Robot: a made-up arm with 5 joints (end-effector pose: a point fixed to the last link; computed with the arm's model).
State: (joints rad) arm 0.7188 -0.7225 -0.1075 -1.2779 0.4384
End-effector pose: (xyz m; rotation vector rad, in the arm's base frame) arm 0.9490 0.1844 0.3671 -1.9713 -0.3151 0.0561
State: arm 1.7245 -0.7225 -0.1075 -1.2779 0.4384
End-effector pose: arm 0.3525 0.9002 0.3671 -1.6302 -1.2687 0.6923
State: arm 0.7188 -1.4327 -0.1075 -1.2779 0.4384
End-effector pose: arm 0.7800 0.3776 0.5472 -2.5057 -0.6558 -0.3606
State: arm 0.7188 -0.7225 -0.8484 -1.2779 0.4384
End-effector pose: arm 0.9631 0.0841 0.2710 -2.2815 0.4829 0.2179
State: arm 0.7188 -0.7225 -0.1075 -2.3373 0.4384
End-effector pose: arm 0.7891 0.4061 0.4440 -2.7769 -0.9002 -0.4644
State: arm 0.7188 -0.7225 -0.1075 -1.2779 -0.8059
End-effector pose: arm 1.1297 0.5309 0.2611 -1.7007 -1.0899 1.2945
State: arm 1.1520 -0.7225 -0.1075 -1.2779 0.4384
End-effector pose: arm 0.7840 0.5657 0.3671 -1.8717 -0.7369 0.3337
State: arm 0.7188 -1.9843 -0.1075 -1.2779 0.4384
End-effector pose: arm 0.6183 0.5624 0.5425 -2.8577 -0.9538 -0.7594
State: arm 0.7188 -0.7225 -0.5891 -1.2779 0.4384
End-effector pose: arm 0.9685 0.1237 0.3008 -2.1945 0.1923 0.1604
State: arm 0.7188 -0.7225 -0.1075 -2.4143 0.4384
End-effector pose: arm 0.7762 0.4223 0.4378 -2.8284 -0.9484 -0.5106
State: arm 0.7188 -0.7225 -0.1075 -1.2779 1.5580
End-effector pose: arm 0.5884 0.1851 0.2893 -1.7091 0.4183 -1.0045
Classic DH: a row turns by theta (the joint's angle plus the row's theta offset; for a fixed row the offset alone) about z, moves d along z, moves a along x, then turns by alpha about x. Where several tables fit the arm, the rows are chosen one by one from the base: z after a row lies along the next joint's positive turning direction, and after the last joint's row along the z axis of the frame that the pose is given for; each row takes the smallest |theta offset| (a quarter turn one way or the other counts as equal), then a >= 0, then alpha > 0; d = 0 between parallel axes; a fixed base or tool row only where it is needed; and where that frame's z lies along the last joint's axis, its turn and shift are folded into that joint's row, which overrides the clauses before.
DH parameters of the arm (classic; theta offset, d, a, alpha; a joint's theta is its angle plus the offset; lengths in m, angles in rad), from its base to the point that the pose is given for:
joint 1: -1.5708 0.111 0.115 -1.5708
joint 2: 1.5708 0.643 0.046 1.5708
joint 3: 0 0.167 -0.002 -1.5708
joint 4: 0 0.244 -0.078 -1.5708
joint 5: -1.5708 -0.092 0.099 1.5708
tool (fixed): 0 -0.333 0 0

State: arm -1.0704 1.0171 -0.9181 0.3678 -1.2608
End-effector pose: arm 0.6339 -0.8271 -0.3858 1.0172 -0.7867 -1.4092
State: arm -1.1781 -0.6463 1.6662 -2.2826 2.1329
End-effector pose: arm 0.1020 -0.7067 -0.0085 -0.0702 0.7040 2.9099
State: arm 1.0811 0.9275 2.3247 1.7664 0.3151
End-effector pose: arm 0.3855 0.3706 0.2929 -2.1424 1.6340 -1.4797
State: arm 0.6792 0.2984 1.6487 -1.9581 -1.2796
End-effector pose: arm 0.6278 0.0807 0.6084 -1.5738 -2.0765 -0.4356
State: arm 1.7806 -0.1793 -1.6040 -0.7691 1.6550
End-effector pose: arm 0.1742 0.7706 0.1986 -2.9461 0.9103 -0.3927
